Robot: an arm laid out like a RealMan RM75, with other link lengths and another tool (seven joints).
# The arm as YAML. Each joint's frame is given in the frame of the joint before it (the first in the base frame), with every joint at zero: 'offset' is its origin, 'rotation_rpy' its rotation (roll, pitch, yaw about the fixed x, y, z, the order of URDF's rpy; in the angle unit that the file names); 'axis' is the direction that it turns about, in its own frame. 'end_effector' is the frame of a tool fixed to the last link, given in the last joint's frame.
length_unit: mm
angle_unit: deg
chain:
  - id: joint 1
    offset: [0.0, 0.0, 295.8]
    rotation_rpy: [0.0, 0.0, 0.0]
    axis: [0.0, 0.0, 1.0]
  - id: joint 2
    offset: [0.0, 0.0, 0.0]
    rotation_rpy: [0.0, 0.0, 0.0]
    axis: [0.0, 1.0, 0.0]
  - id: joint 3
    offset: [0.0, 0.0, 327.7]
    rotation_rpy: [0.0, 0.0, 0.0]
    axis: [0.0, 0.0, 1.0]
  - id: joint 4
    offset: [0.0, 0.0, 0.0]
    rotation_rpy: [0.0, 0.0, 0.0]
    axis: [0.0, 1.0, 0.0]
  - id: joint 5
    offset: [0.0, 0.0, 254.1]
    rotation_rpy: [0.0, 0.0, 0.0]
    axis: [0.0, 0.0, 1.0]
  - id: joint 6
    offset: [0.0, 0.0, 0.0]
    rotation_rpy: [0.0, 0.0, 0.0]
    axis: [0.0, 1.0, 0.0]
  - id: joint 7
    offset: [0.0, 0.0, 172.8]
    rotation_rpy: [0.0, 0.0, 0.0]
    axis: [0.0, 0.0, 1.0]
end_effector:
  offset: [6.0, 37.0, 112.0]
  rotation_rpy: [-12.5, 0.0, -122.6]
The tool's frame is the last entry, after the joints.
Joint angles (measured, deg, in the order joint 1, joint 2, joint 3, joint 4, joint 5, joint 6, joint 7), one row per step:
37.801, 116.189, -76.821, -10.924, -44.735, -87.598, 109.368
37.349, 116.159, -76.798, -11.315, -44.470, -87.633, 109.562
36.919, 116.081, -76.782, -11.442, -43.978, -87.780, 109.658
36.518, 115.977, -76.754, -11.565, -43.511, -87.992, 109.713
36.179, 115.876, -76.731, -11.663, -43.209, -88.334, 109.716
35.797, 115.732, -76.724, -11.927, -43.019, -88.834, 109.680
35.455, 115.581, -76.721, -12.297, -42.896, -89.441, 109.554
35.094, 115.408, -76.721, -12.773, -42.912, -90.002, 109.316
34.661, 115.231, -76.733, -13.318, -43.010, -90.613, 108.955
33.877, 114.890, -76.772, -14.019, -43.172, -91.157, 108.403
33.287, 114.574, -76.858, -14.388, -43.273, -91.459, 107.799
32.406, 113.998, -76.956, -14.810, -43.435, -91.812, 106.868
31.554, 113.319, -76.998, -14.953, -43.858, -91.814, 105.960
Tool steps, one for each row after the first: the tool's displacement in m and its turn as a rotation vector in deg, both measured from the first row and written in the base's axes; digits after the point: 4 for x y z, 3 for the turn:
0.0018, -0.0001, 0.0026, 0.228, 0.318, -0.279
0.0045, 0.0000, 0.0060, 0.555, 0.744, -0.716
0.0070, -0.0001, 0.0096, 0.917, 1.153, -1.049
0.0088, -0.0010, 0.0126, 1.191, 1.488, -1.144
0.0100, -0.0028, 0.0162, 1.504, 1.780, -0.936
0.0101, -0.0051, 0.0199, 1.886, 2.036, -0.439
0.0102, -0.0076, 0.0233, 2.331, 2.101, 0.197
0.0104, -0.0109, 0.0265, 2.840, 2.068, 0.950
0.0137, -0.0147, 0.0305, 3.607, 1.708, 1.552
0.0174, -0.0173, 0.0330, 4.265, 1.209, 1.871
0.0242, -0.0205, 0.0369, 5.278, 0.300, 2.159
0.0335, -0.0226, 0.0393, 6.085, -1.054, 2.009

